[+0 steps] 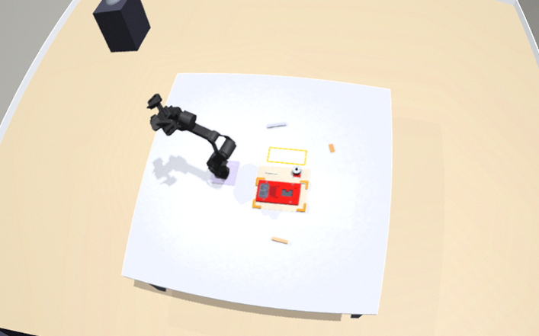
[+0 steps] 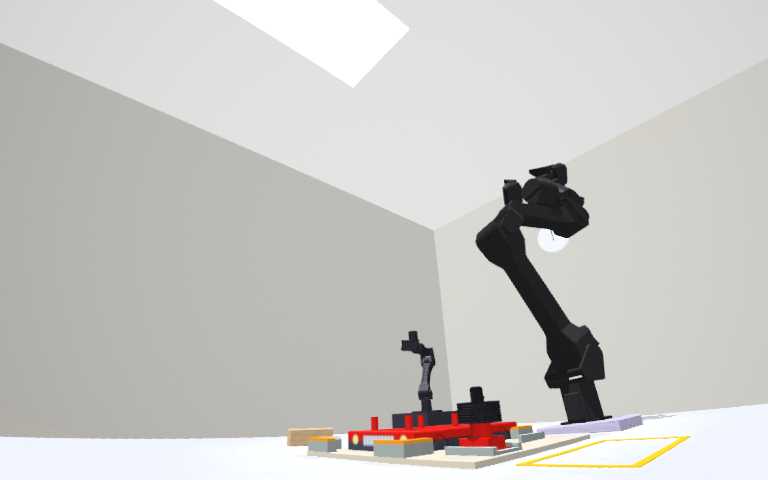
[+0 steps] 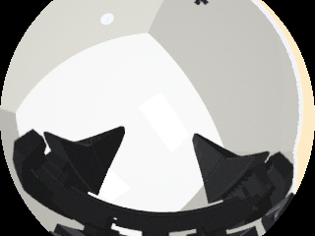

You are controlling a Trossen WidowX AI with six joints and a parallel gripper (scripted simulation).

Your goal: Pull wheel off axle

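The dark wheel lies 600 mm below my gripper tip, 520 mm ahead of it and 150 mm to the left of it. From my gripper tip the other things lie so: tan block 630 mm below, 510 mm ahead, 200 mm to the right; then small orange block 670 mm ahead, 640 mm below, 310 mm to the left; then grey bar 630 mm below, 400 mm to the left, 370 mm ahead.
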